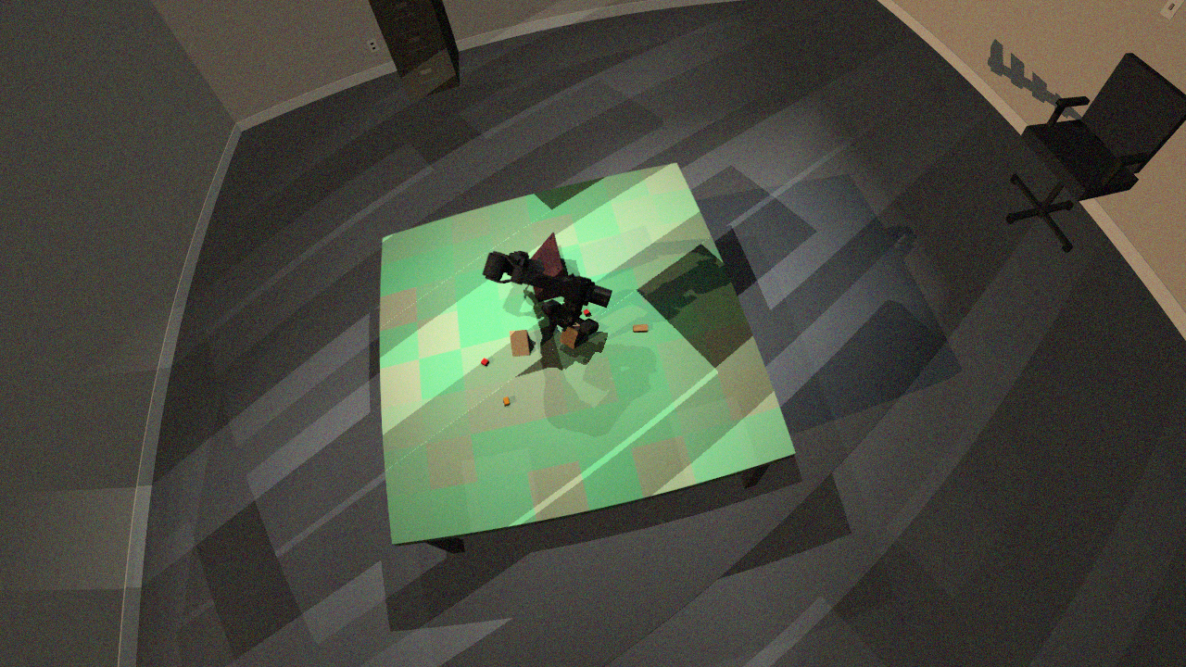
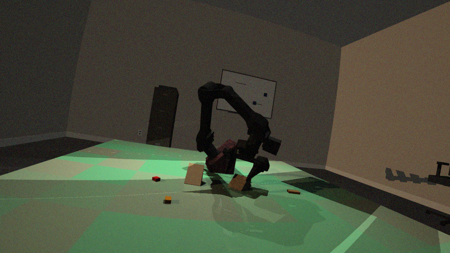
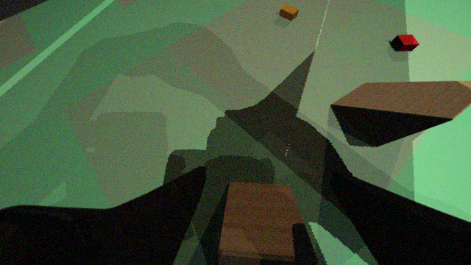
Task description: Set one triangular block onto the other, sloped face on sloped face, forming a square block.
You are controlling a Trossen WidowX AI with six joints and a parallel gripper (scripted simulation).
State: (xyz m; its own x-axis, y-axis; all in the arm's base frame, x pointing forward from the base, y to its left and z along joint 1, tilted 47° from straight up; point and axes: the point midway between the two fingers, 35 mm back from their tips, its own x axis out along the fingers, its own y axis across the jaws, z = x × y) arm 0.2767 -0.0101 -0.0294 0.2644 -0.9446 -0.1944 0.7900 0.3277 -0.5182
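My gripper tip is now 90 mm past the small red cube, 110 mm to the right of it and 40 mm above it. Also, from my gripper tip: flat brown tile (40 mm ahead, 250 mm to the left, 40 mm below); orange cube (120 mm ahead, 240 mm to the right, 40 mm below).
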